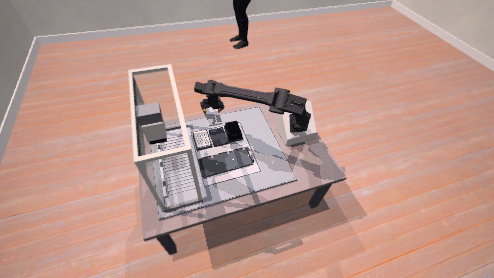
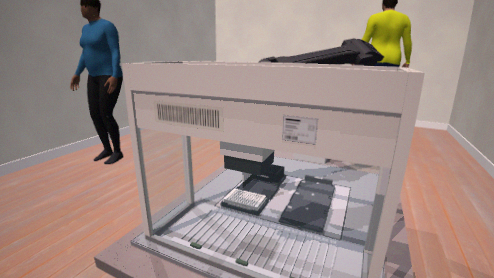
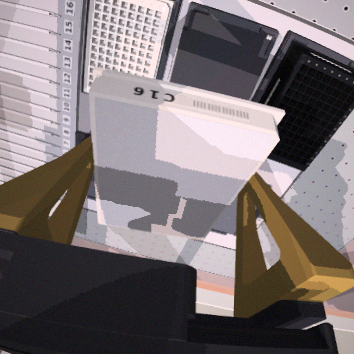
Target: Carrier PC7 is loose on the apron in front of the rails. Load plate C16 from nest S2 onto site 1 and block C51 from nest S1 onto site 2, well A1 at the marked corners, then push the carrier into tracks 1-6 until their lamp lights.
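Frame: origin at the arm's base, x ahead, y left, z up, level; centimetres.
Seen in the pictures: gripper, fingertip midpoint: (image 1: 211, 113) (image 3: 172, 158); arm's base, origin of the base link: (image 1: 295, 122).
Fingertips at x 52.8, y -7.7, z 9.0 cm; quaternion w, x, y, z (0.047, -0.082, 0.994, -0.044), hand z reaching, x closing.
Pixels of each thing's top centre, then the offset from my fingertips to it.
- white plate C16, middle of its top: (image 3: 158, 210) (image 1: 212, 113) dx -0.3, dy +1.9, dz +2.2 cm
- white block with many wells, middle of its top: (image 3: 120, 51) (image 2: 245, 197) (image 1: 201, 138) dx +7.9, dy +3.0, dz -18.3 cm
- empty dark nest, middle of its top: (image 3: 213, 79) (image 2: 257, 186) (image 1: 218, 135) dx -2.9, dy +1.8, dz -19.1 cm
- black gridded block, middle of its top: (image 3: 303, 120) (image 2: 266, 167) (image 1: 233, 128) dx -13.3, dy +0.1, dz -15.6 cm
- dark carrier PC7, middle of its top: (image 3: 165, 199) (image 2: 310, 195) (image 1: 225, 159) dx -4.9, dy +22.2, dz -17.9 cm
My gripper (image 1: 212, 108) (image 3: 172, 158) is shut on the white plate C16 (image 1: 214, 119) (image 3: 135, 131), with a gold finger on each side. It holds the plate in the air near the row of nests. In the row are a white block with many wells (image 1: 202, 139) (image 2: 245, 199) (image 3: 127, 40), an empty dark nest (image 1: 217, 135) (image 3: 220, 55) and a black gridded block (image 1: 233, 130) (image 3: 317, 95). No label is readable on either block. The dark carrier PC7 (image 1: 227, 162) (image 2: 307, 202) lies flat on the apron, its sites bare.
The numbered rails (image 1: 179, 175) (image 2: 250, 242) (image 3: 30, 100) run beneath a tall open frame (image 1: 176, 107) (image 2: 270, 80). A grey box unit (image 1: 151, 120) (image 2: 247, 152) hangs inside the frame above the rails. Small green parts (image 2: 196, 245) sit at the rails' outer end.
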